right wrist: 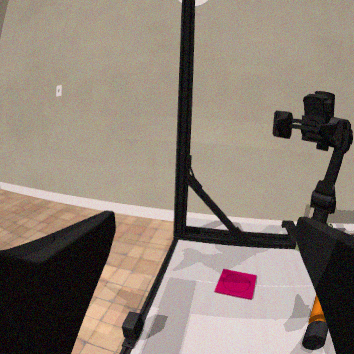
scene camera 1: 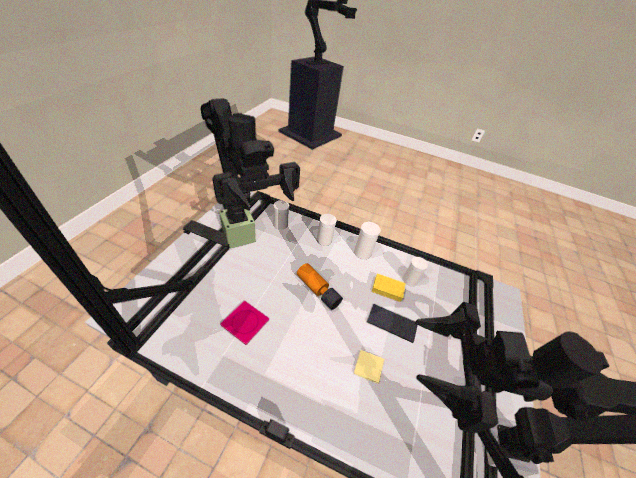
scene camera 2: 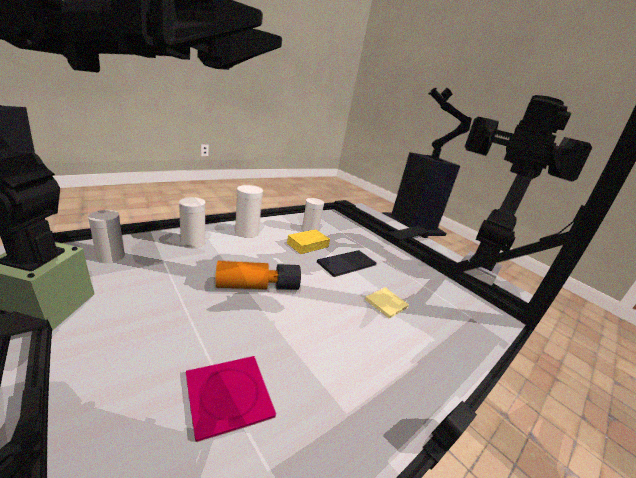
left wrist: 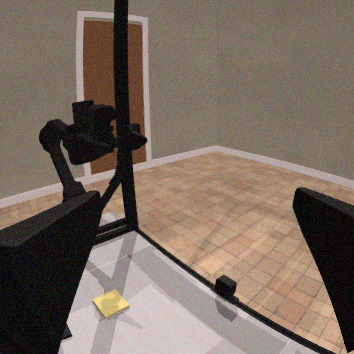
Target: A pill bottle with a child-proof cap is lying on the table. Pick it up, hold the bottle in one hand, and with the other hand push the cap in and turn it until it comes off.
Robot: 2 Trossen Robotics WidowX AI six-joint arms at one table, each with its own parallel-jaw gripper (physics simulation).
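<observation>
The orange pill bottle (scene camera 1: 312,280) (scene camera 2: 241,274) (right wrist: 317,311) lies on its side on the table. Its black cap (scene camera 1: 332,298) (scene camera 2: 288,276) (right wrist: 315,335) is on the narrow neck, at the bottle's right end in scene camera 2. In the right wrist view a finger hides part of the bottle. My left gripper (scene camera 1: 269,201) (scene camera 2: 270,29) (left wrist: 200,199) is open and empty, raised above the table and apart from the bottle. My right gripper (scene camera 1: 418,349) (scene camera 2: 524,146) (right wrist: 210,225) is open and empty, up at the other side, also apart from the bottle.
A magenta square (scene camera 1: 244,322) (scene camera 2: 229,395) (right wrist: 236,284), a pale yellow square (scene camera 1: 369,365) (scene camera 2: 386,301) (left wrist: 111,303), a dark flat slab (scene camera 1: 392,322) (scene camera 2: 346,262) and a yellow block (scene camera 1: 388,287) (scene camera 2: 308,241) lie around the bottle. Several upright cylinders stand along one edge. A black frame borders the table.
</observation>
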